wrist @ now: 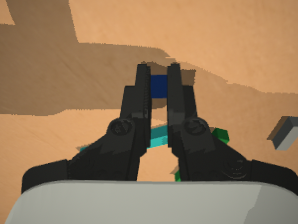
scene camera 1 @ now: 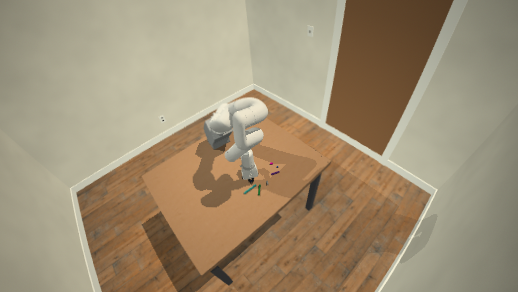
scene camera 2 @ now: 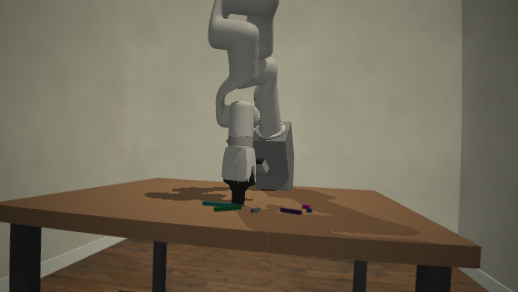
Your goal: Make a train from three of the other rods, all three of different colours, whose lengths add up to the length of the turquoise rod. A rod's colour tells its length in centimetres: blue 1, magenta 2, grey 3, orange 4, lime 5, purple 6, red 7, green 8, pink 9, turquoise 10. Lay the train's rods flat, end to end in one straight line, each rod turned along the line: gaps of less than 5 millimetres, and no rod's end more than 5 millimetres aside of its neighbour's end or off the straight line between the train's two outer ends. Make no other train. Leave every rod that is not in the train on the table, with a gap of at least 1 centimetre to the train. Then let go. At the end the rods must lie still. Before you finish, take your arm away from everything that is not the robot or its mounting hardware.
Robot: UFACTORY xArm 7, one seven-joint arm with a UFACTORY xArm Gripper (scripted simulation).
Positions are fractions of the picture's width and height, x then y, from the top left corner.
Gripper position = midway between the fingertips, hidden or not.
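Observation:
My gripper (scene camera 2: 0.46, 0.70), (wrist: 0.54, 0.37) in sight.

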